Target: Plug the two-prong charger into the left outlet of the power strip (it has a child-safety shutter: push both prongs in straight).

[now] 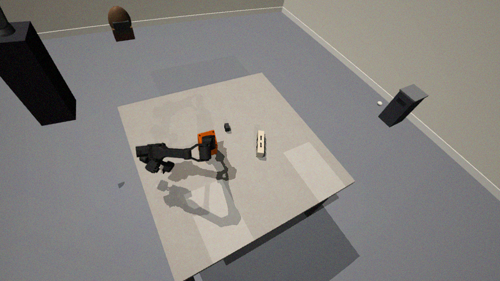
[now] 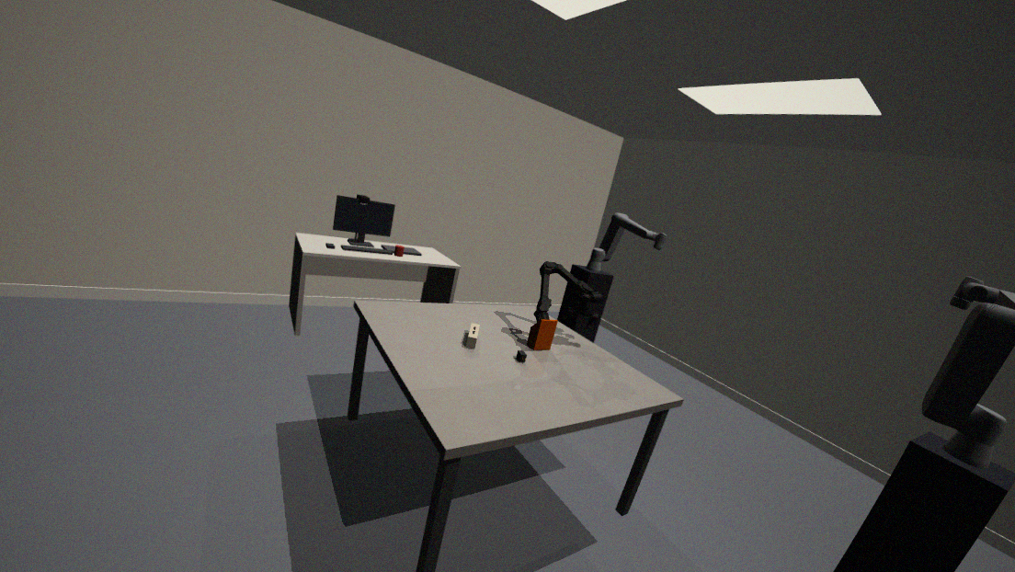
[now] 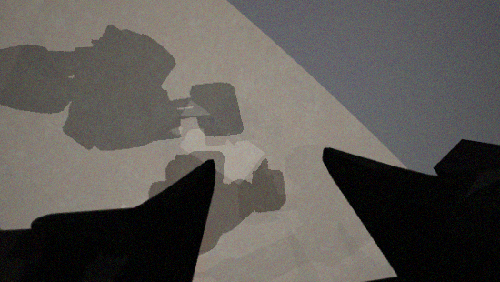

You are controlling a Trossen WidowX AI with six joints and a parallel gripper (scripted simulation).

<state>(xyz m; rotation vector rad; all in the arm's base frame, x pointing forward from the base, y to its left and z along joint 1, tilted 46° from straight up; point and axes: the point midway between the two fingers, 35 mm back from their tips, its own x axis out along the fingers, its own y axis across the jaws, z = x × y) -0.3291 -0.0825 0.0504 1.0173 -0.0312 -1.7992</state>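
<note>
The black two-prong charger is 540 mm ahead of my gripper tip, 270 mm to the left of it and 70 mm below it.
</note>
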